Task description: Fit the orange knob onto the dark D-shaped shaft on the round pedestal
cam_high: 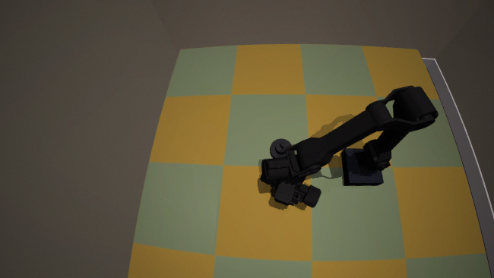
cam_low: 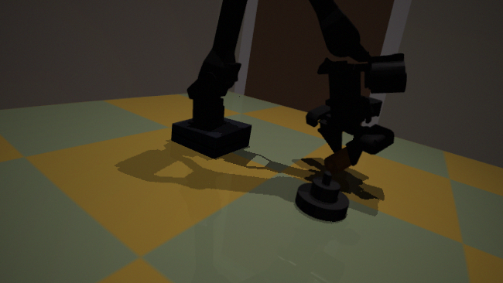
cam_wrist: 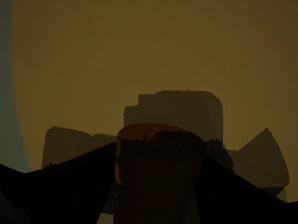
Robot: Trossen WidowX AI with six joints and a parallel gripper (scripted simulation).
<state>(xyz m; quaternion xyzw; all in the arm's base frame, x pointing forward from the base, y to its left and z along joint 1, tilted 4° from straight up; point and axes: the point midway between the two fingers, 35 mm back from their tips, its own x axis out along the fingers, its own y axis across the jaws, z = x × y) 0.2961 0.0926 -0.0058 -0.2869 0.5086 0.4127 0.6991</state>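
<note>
Right now my gripper tip is 180 mm to the left of the dark round pedestal. Also, from my gripper tip: orange knob (20 mm to the right, 10 mm behind).
</note>
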